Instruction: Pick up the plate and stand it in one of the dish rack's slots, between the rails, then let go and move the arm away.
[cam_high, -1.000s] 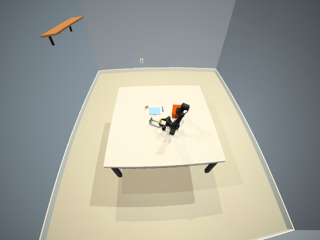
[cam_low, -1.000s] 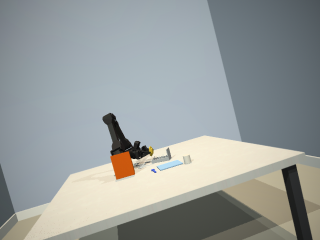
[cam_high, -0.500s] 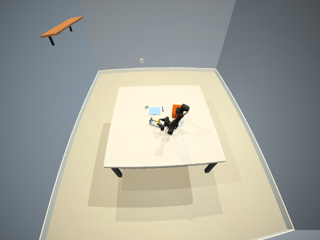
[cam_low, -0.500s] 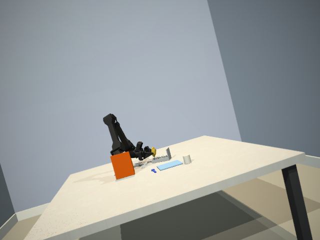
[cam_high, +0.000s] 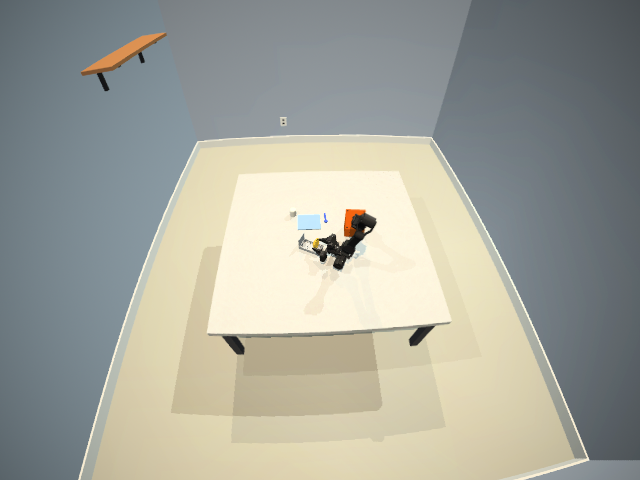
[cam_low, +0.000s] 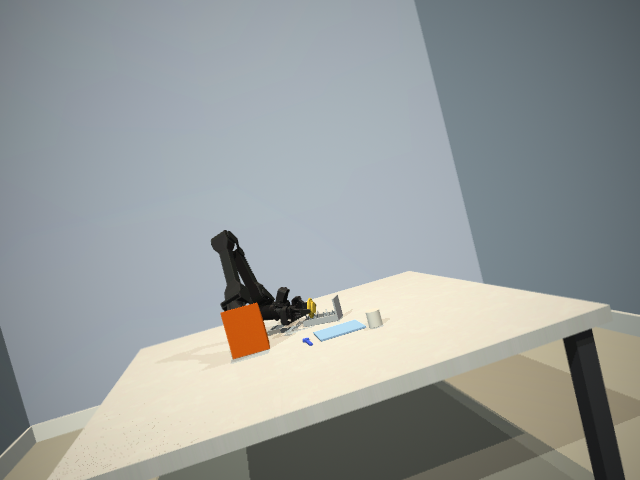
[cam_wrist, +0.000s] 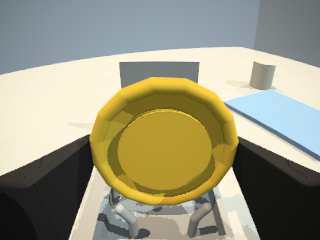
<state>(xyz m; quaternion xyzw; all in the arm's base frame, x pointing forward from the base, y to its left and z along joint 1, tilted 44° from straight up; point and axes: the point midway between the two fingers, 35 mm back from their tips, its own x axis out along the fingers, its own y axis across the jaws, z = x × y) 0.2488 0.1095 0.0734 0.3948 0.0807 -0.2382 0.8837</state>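
My gripper tip is now 1 cm past the yellow plate. The rest, counted from my gripper tip: small blue object: 9 cm behind, 25 cm to the right, 5 cm below; light blue flat mat: 2 cm ahead, 23 cm to the right, 5 cm below; grey dish rack: 2 cm ahead, 1 cm to the right, 3 cm below.
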